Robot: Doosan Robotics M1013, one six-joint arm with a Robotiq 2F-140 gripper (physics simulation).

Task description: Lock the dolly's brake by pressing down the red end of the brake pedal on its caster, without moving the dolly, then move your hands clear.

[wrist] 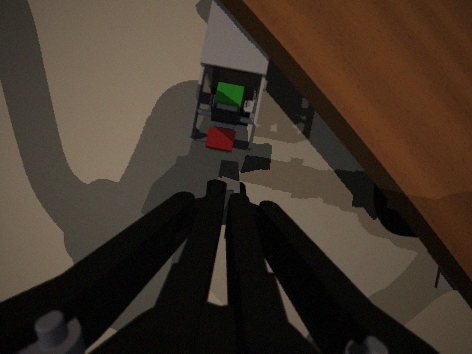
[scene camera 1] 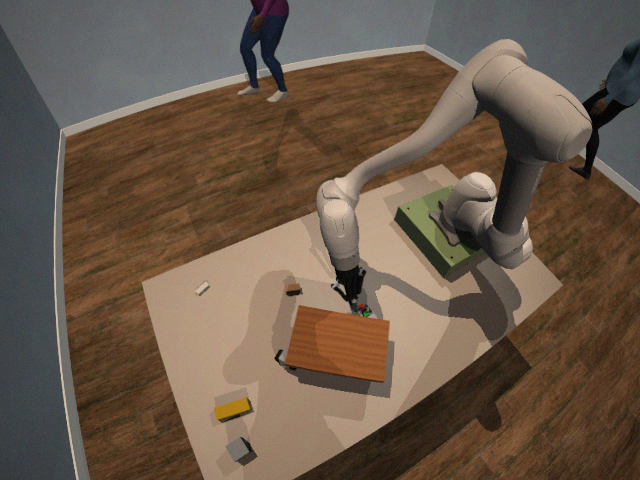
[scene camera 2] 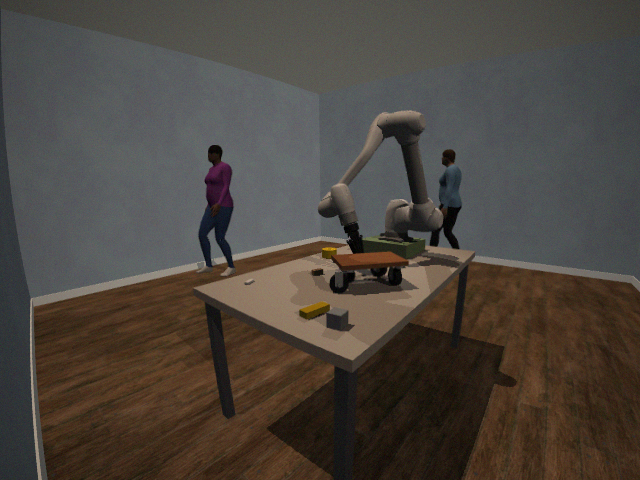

Scene:
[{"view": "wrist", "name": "gripper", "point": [228, 174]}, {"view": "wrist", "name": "dolly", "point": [386, 85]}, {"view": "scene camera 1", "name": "gripper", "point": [353, 308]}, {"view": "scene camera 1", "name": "dolly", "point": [335, 343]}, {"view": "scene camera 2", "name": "dolly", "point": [347, 263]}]

